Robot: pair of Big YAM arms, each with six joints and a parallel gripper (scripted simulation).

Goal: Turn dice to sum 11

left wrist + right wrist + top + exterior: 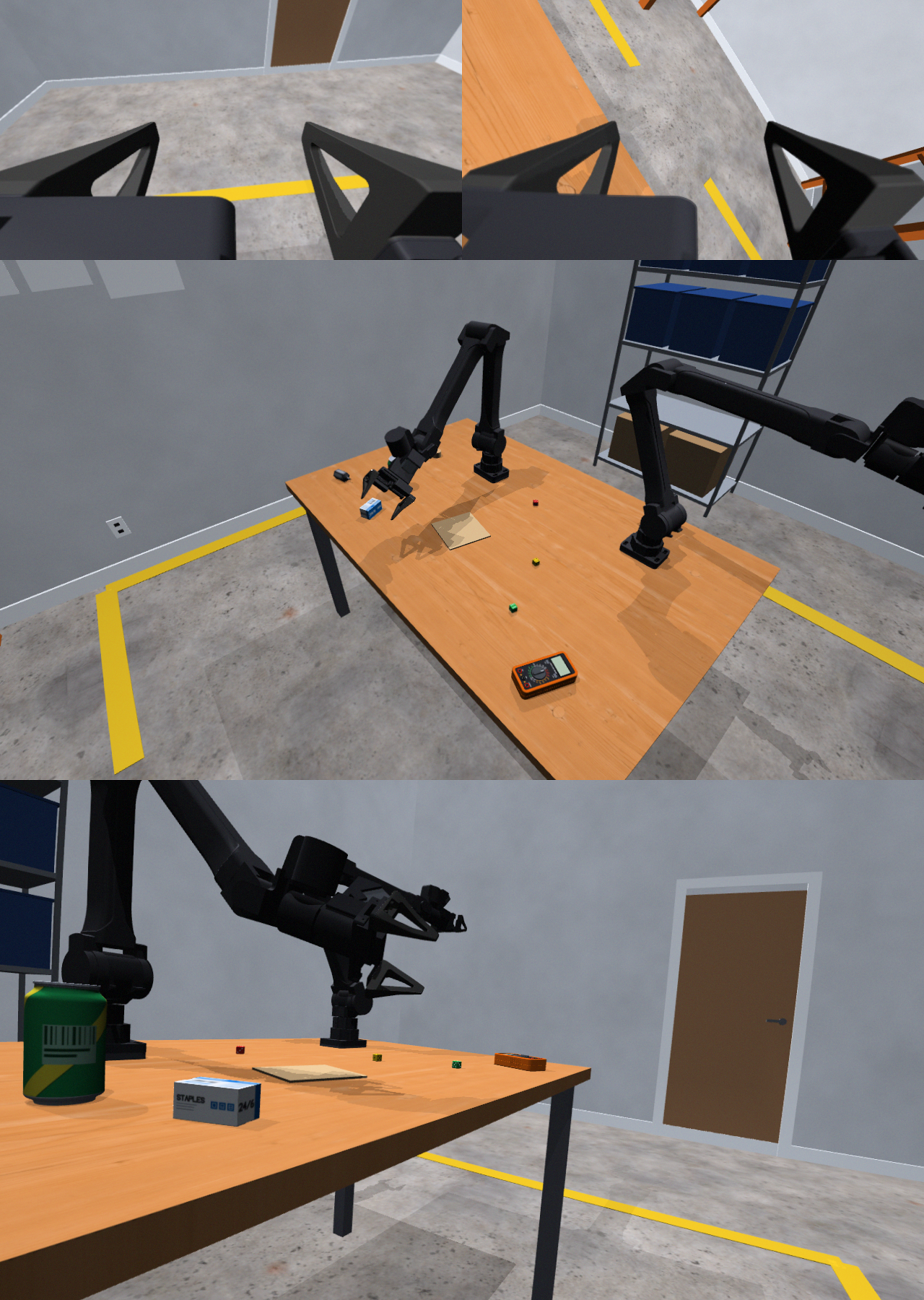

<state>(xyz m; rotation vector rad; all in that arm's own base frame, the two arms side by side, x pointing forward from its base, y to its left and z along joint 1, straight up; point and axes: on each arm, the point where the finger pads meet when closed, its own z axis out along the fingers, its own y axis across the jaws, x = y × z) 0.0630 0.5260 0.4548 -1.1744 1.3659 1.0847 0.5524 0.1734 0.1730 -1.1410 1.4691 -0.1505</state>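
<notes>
Now: the green die 120 mm behind my right hand, 380 mm to the left of it and 180 mm below it. The rest, counted from my right hand: yellow die (300 mm behind, 310 mm to the left, 180 mm below); then tan mat (240 mm behind, 50 mm to the left, 180 mm below); then black object (130 mm behind, 480 mm to the right, 170 mm below).
</notes>
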